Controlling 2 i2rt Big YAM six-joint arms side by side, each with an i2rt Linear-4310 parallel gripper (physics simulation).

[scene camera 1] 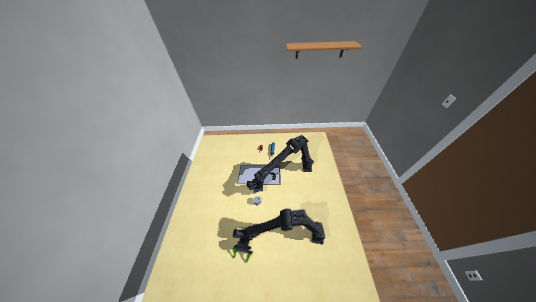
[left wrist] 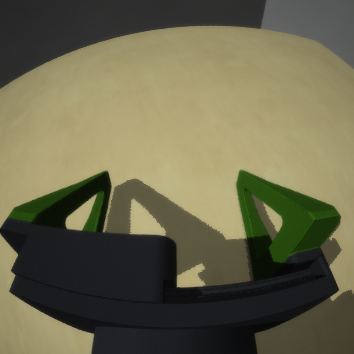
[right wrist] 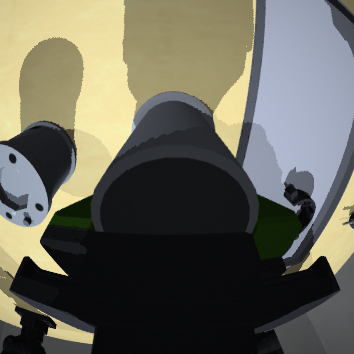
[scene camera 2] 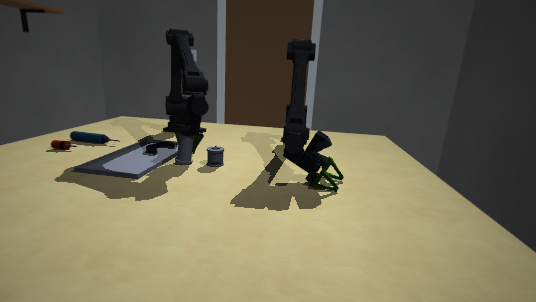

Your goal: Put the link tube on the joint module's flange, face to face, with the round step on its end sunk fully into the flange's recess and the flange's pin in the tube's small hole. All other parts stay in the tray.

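Frame: origin at the left arm's base, x ahead, y left, z up, level; centimetres.
Where they show: left gripper, between the fingertips: (scene camera 1: pixel 240 260) (left wrist: pixel 173 177) (scene camera 2: pixel 340 184); right gripper, between the fingertips: (scene camera 2: pixel 186 152); left arm's base, origin of its link: (scene camera 1: pixel 317 235) (right wrist: pixel 35 315); right arm's base, origin of its link: (scene camera 1: pixel 307 166) (scene camera 2: pixel 176 130).
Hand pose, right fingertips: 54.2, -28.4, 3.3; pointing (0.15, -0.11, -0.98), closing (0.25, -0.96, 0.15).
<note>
Things, the pixels of their top centre, and the offset from my right fingertips, as dx, dy, dz. "spot": a spot on its surface instead.
- grey link tube, centre of its top: (right wrist: pixel 200 231) (scene camera 2: pixel 184 133) +2.4, +1.0, +7.8
- joint module, centre of its top: (right wrist: pixel 5 193) (scene camera 2: pixel 215 147) (scene camera 1: pixel 256 199) -1.4, +11.2, +3.1
- grey tray, centre of its top: (right wrist: pixel 317 166) (scene camera 2: pixel 143 153) (scene camera 1: pixel 259 173) +3.5, -16.9, -1.7
- blue screwdriver-like tool, a spot on its surface: (scene camera 2: pixel 89 137) (scene camera 1: pixel 270 149) spot: -1.7, -49.6, -0.6
The grey link tube (scene camera 2: pixel 184 150) (right wrist: pixel 172 125) stands upright on the table between the tray and the joint module, its wider rimmed end down. My right gripper (scene camera 2: pixel 185 142) (right wrist: pixel 175 200) is shut on the tube's upper part; in scene camera 1 its wrist hides the tube. The joint module (scene camera 1: pixel 257 200) (scene camera 2: pixel 215 156) (right wrist: pixel 50 155) stands upright beside the tube, apart from it. Its flange faces up, with a recess, small holes and a pin showing in the right wrist view. The tube's lower end face is hidden. My left gripper (scene camera 1: pixel 240 258) (left wrist: pixel 173 177) is open and empty, low over the table.
The grey tray (scene camera 1: pixel 245 175) (scene camera 2: pixel 132 162) (right wrist: pixel 300 90) lies beside the tube, with dark curved parts (scene camera 2: pixel 160 146) (right wrist: pixel 302 202) in it. A blue screwdriver-like tool (scene camera 1: pixel 272 148) (scene camera 2: pixel 89 137) and a short red one (scene camera 1: pixel 261 148) (scene camera 2: pixel 60 145) lie beyond the tray.
</note>
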